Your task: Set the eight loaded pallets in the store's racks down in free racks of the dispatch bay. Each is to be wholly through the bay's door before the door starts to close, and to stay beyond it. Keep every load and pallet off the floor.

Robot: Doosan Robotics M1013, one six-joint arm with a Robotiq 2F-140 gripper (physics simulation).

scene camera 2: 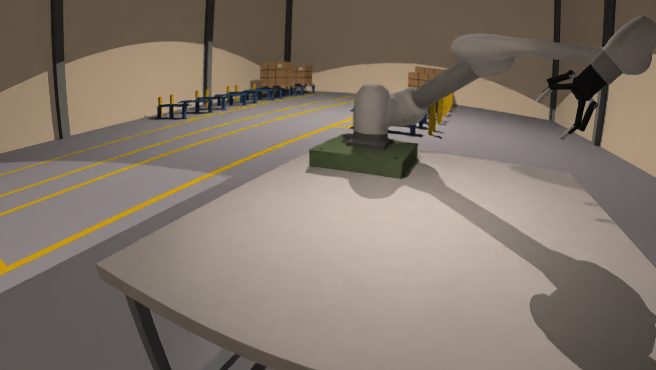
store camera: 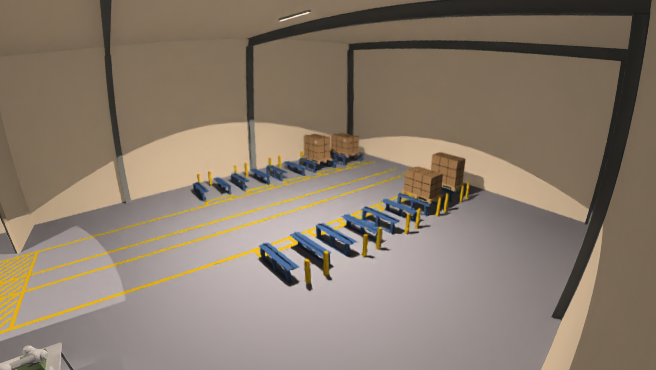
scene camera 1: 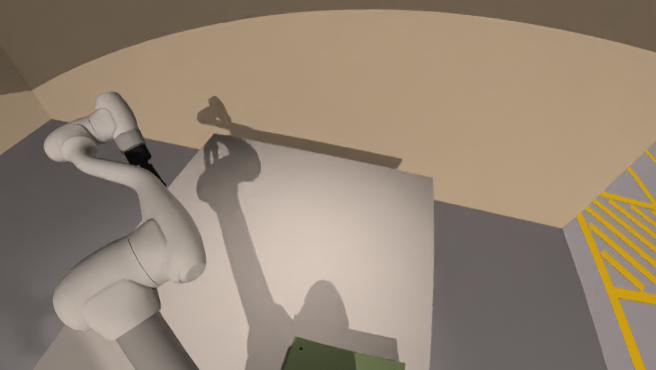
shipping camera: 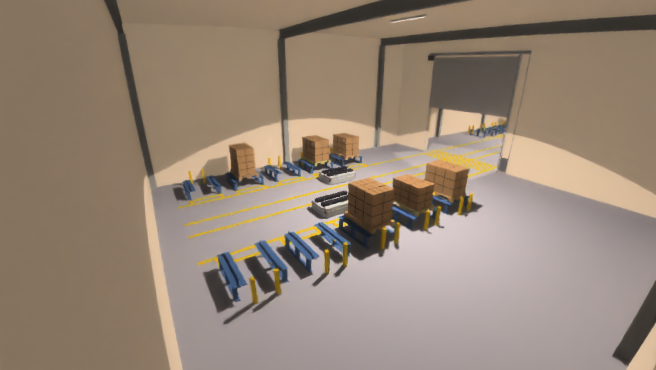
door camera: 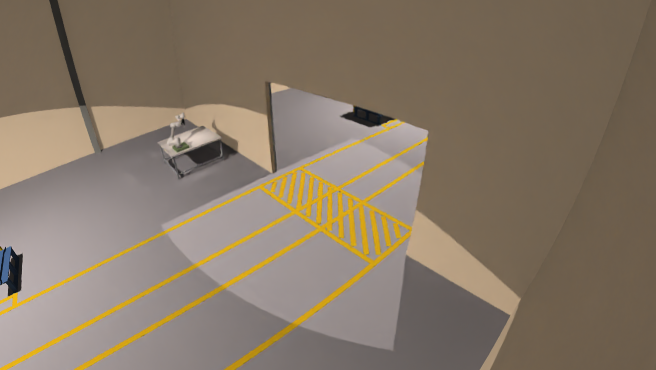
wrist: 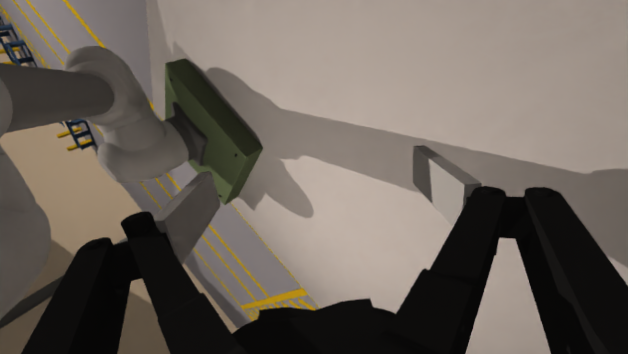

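Where they show: gripper, fingertip midpoint: [scene camera 2: 549, 119] [door camera: 183, 126] [wrist: 313, 177]; arm's base, link origin: [scene camera 2: 370, 143] [door camera: 178, 146] [wrist: 189, 135].
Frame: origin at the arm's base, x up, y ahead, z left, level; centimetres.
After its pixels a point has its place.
In the shipping camera, stacks of brown boxes on pallets stand in blue racks: three in the far row [shipping camera: 242, 161] @[x 24.9, y 1238.2, z -640.6 cm] [shipping camera: 315, 149] @[x 25.2, y 915.6, z -636.1 cm] [shipping camera: 346, 145] @[x 19.4, y 745.3, z -638.1 cm], three in the near row [shipping camera: 370, 202] @[x 35.4, y 1090.5, z -79.7 cm] [shipping camera: 413, 192] @[x 18.5, y 917.3, z -87.9 cm] [shipping camera: 446, 179] @[x 21.7, y 749.8, z -94.9 cm]. Free blue racks [shipping camera: 231, 272] @[x -47.2, y 1442.2, z -108.8 cm] [shipping camera: 301, 247] @[x -47.2, y 1273.8, z -110.4 cm] show at the left. Two low white carriers with bare black tops [shipping camera: 337, 176] @[x -49.9, y 914.2, z -470.9 cm] [shipping camera: 325, 207] @[x -50.1, y 1106.0, z -263.7 cm] stand in the aisle there. The grey door panel [shipping camera: 475, 82] @[x 309.0, y 193.7, z -368.6 cm] fills the upper part of its opening. The store holds two loads at the back left [store camera: 317, 147] @[x 23.0, y -1030.3, z -636.3 cm] [store camera: 345, 144] @[x 12.0, y -1195.8, z -638.4 cm] and two at the right [store camera: 422, 183] @[x 11.6, y -1022.5, z -92.3 cm] [store camera: 448, 169] @[x 25.7, y -1195.1, z -90.8 cm]. My gripper [scene camera 2: 553, 115] @[x 26.4, y 46.0, z 72.9 cm] [wrist: 313, 177] @[x 26.4, y 46.0, z 72.9 cm] is open and empty above the table.
The arm's green base [scene camera 2: 357, 160] @[x -2.1, y 24.5, z 2.0 cm] [wrist: 220, 130] @[x -0.2, y 12.9, z 18.9 cm] is on the pale table [scene camera 2: 300, 240] @[x -7.0, y 85.9, z 8.1 cm] [door camera: 205, 134] @[x -6.9, y 98.4, z 31.8 cm], beside the doorway. Yellow lane lines run through the doorway, over a hatched strip [door camera: 300, 209] @[x -82.9, y 131.6, z -363.1 cm]. Yellow posts [store camera: 307, 272] [shipping camera: 253, 290] stand behind the racks. Dark columns [store camera: 251, 145] @[x 39.2, y -803.0, z -814.3 cm] line the walls.
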